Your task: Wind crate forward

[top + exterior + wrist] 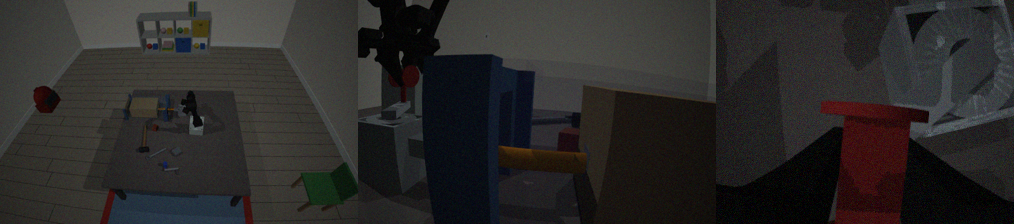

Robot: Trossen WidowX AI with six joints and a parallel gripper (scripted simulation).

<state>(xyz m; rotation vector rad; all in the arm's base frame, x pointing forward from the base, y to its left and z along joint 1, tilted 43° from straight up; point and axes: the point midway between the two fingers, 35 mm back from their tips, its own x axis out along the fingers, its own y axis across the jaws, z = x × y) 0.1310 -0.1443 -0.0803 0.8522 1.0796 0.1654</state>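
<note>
Now: gripper tip 3 cm to the left of the grey winch handle and 3 cm above it. From my gripper tip the other things lie so: red knob (1 cm behind); then grey winch (2 cm ahead, 9 cm to the right, 10 cm below); then blue steel frame (20 cm ahead, 8 cm to the right, 3 cm below).
</note>
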